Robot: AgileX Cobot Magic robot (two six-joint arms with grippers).
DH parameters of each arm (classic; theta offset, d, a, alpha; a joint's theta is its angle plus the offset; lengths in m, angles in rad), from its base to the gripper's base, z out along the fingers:
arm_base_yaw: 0 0.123 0 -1.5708
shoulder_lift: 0.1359 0 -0.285 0
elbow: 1.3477 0 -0.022 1.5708
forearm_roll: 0 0.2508 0 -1.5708
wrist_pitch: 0 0 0.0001 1.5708
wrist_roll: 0 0.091 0 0
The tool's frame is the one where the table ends.
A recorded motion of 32 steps. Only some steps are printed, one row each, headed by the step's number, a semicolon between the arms.
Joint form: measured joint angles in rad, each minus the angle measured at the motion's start. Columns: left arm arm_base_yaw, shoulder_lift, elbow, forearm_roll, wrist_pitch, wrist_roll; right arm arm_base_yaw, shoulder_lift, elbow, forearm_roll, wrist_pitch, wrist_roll.
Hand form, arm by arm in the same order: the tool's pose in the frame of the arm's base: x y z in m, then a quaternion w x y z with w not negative. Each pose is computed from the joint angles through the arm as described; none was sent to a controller.
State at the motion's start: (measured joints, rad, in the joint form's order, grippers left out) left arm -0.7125 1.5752 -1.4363 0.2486 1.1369 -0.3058; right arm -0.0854 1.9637 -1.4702 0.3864 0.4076 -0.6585
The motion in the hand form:
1: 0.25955 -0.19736 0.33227 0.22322 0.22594 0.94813 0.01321; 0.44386 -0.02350 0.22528 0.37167 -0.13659 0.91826 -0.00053
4: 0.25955 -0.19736 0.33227 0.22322 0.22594 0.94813 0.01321; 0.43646 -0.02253 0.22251 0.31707 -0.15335 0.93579 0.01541
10: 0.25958 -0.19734 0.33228 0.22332 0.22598 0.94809 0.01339; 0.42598 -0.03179 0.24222 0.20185 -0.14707 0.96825 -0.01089
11: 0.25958 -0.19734 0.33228 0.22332 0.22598 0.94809 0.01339; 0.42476 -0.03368 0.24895 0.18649 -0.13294 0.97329 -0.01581
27: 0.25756 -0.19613 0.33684 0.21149 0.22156 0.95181 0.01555; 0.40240 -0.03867 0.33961 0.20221 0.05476 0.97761 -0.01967
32: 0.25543 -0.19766 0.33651 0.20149 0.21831 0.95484 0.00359; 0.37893 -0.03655 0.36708 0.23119 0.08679 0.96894 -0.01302
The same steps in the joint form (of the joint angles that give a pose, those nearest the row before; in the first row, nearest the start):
1: 0.0000 0.0000 0.0000 0.0000 0.0000 0.0000; 0.0000 0.0000 -0.0043 -0.0120 0.0405 0.0000
4: 0.0000 0.0000 0.0000 0.0000 0.0000 0.0000; -0.0032 0.0000 -0.0211 -0.0593 0.1785 0.0273
10: 0.0000 0.0000 0.0000 0.0004 0.0000 0.0000; -0.0048 0.0000 -0.1462 -0.2932 0.5044 0.2246
11: 0.0000 0.0000 0.0000 0.0004 0.0000 0.0000; -0.0048 0.0000 -0.1775 -0.3235 0.5622 0.2710
27: 0.0000 0.0000 -0.0218 -0.0095 0.0454 0.0000; -0.0048 -0.0946 -0.3902 -0.4128 0.8333 0.6836
32: 0.0000 0.0000 -0.0236 -0.0412 0.0538 0.0000; -0.0048 -0.1909 -0.3542 -0.4127 0.8354 0.7495

